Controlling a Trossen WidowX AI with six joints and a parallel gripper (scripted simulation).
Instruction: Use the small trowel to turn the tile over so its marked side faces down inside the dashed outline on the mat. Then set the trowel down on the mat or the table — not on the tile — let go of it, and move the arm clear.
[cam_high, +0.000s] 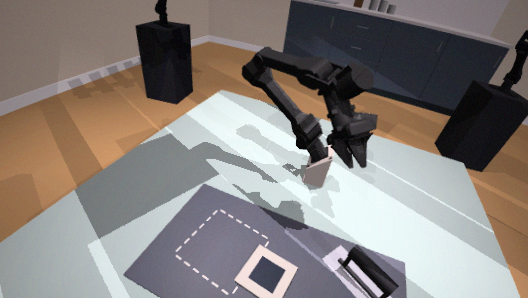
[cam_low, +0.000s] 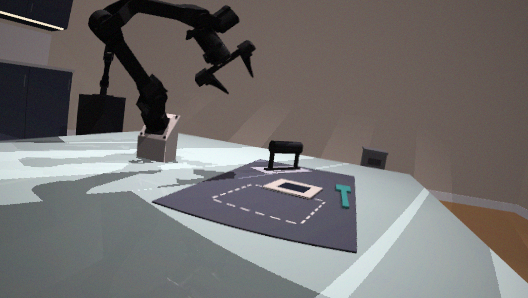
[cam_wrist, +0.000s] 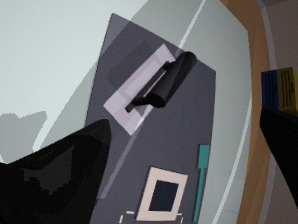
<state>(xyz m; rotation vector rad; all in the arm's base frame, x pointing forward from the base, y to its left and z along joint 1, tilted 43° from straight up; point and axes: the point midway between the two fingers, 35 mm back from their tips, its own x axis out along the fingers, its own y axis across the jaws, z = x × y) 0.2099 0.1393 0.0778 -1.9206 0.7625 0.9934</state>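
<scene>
Now: gripper tip 200 mm above the trowel, 160 mm short of it and 100 mm to the right of it. From my gripper tip the other things lie so: dark mat (250 mm below, 180 mm ahead, 120 mm to the right); teal t-shaped piece (320 mm ahead, 230 mm below, 120 mm to the right); square peach tile (230 mm below, 190 mm ahead, 150 mm to the right).
</scene>
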